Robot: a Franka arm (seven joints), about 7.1 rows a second.
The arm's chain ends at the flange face. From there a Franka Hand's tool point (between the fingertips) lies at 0.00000 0.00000 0.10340 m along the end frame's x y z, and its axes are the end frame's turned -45 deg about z.
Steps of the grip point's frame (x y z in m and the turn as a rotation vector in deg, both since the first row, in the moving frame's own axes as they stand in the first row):
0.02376 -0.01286 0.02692 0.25 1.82 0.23
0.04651 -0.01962 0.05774 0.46 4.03 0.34
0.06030 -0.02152 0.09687 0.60 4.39 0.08
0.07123 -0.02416 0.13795 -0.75 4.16 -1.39
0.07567 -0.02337 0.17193 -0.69 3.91 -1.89
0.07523 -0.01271 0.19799 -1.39 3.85 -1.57
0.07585 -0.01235 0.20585 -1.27 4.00 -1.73
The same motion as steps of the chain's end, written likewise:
0.00570 -0.02326 0.02697 1.46 1.11 0.23
0.01445 -0.04105 0.05800 3.17 2.52 0.34
0.02259 -0.05150 0.09718 3.53 2.68 0.08
0.02708 -0.06303 0.13823 2.41 3.47 -1.39
0.03119 -0.06583 0.17218 2.28 3.25 -1.89
0.03757 -0.05896 0.19825 1.74 3.71 -1.57
0.03824 -0.05879 0.20613 1.93 3.73 -1.73

